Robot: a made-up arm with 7 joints. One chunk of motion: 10 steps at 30 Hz.
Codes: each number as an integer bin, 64 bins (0 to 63) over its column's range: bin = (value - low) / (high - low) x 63, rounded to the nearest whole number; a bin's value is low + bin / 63 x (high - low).
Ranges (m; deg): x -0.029..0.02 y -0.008..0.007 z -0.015..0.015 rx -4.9..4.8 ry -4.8..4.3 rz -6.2..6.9
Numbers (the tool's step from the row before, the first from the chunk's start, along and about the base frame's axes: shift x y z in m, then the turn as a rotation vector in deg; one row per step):
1: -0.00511 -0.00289 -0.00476 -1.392 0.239 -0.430
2: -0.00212 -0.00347 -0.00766 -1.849 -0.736 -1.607
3: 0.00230 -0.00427 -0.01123 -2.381 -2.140 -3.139
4: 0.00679 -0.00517 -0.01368 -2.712 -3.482 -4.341
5: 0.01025 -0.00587 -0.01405 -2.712 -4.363 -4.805
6: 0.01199 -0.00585 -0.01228 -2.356 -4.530 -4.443
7: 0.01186 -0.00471 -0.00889 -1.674 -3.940 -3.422
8: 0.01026 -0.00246 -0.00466 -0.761 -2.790 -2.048
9: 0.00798 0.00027 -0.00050 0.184 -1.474 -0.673
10: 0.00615 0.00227 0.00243 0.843 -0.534 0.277
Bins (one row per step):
1: 31 21 22 23 35 28
2: 35 19 15 20 28 22
3: 40 16 8 16 18 15
4: 46 12 3 14 9 9
5: 50 9 2 14 3 7
6: 53 9 6 17 2 8
7: 53 14 13 21 6 13
8: 50 23 22 27 14 20
9: 48 35 30 33 23 27
10: 45 43 37 37 30 31

